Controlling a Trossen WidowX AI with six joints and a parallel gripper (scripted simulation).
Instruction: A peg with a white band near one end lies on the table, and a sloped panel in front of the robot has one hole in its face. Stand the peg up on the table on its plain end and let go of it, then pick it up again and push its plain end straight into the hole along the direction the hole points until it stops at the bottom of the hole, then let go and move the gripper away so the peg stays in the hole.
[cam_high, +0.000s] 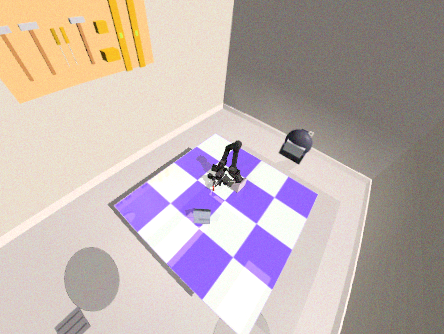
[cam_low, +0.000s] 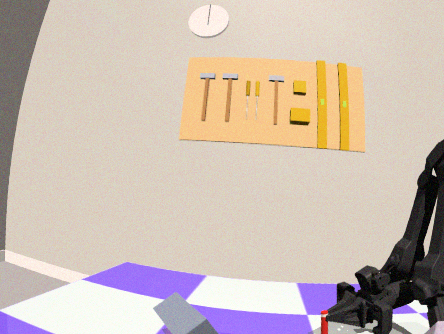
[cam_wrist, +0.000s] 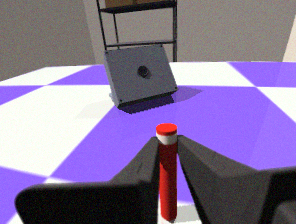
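The red peg lies 10 mm below my gripper tip. Round my gripper tip: grey sloped panel: 240 mm ahead, 80 mm to the left, 20 mm below.
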